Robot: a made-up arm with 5 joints.
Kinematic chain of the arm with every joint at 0, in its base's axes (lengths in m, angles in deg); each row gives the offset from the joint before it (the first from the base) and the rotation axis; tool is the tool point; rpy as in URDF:
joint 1: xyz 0 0 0.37 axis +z
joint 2: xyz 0 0 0 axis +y
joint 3: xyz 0.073 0 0.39 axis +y
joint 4: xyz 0.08 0 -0.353 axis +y
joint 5: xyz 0.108 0 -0.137 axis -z
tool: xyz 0 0 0 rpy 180 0 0
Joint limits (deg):
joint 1: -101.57..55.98
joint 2: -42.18..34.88
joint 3: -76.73..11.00
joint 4: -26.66..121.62
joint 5: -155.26..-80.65
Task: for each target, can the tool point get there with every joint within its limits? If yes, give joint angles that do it. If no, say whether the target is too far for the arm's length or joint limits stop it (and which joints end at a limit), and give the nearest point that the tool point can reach.
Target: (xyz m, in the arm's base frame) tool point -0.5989 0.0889 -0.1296
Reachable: no: joint limits stop it (at a limit: joint 2, joint 3) | nearest point -0.0579 0.0086 0.2462 | short by 0.664 m
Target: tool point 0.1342 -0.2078 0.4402
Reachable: yes | joints -57.15 -18.27 -34.32 100.31 -119.95
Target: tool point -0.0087 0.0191 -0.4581
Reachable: no: joint limits stop it (at a limit: joint 1, joint 2) | nearest point 0.0866 0.1284 0.1273 | short by 0.603 m
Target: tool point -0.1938 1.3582 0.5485
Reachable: no: too far | nearest point 0.4169 0.6176 0.5007 | short by 0.961 m
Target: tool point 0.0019 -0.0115 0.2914
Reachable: yes | joints -80.60 -1.05 1.68 85.93 -94.82
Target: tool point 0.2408 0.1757 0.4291
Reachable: yes | joints 36.12 -26.90 -2.63 -4.20 -118.90
